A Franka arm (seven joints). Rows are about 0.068 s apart.
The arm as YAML. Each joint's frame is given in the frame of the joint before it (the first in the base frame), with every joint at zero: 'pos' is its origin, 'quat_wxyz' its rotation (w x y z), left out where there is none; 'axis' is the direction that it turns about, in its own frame. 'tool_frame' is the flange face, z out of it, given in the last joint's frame.
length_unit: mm
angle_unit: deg
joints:
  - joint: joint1
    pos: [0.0, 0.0, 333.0]
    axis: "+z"
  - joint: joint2
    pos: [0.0, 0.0, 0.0]
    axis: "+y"
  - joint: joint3
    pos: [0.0, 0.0, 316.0]
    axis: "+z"
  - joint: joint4
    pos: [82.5, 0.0, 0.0]
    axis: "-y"
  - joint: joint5
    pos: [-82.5, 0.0, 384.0]
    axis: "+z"
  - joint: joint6
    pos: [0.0, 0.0, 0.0]
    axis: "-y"
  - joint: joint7
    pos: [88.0, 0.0, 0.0]
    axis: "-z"
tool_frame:
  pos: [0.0, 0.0, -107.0]
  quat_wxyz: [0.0, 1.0, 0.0, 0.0]
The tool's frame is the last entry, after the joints.
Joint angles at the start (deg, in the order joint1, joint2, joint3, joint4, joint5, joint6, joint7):
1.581, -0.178, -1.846, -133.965, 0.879, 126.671, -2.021
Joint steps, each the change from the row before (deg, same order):
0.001, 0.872, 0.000, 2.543, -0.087, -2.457, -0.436
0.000, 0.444, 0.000, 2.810, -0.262, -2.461, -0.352
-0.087, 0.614, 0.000, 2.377, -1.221, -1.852, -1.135
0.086, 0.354, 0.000, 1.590, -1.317, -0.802, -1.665
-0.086, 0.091, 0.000, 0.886, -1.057, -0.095, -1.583
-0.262, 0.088, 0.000, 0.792, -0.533, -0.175, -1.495
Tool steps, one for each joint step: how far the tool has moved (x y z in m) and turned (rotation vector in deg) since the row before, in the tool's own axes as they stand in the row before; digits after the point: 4 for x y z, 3 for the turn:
0.0081, 0.0001, -0.0086, -0.054, -0.788, -0.504
0.0081, 0.0002, -0.0147, -0.214, -0.105, -0.516
0.0071, 0.0020, -0.0108, -1.050, -0.151, -1.670
0.0053, 0.0009, -0.0085, -1.216, 0.335, -2.372
0.0031, 0.0023, -0.0062, -1.005, 0.588, -1.980
0.0023, 0.0036, -0.0052, -0.525, 0.447, -1.457

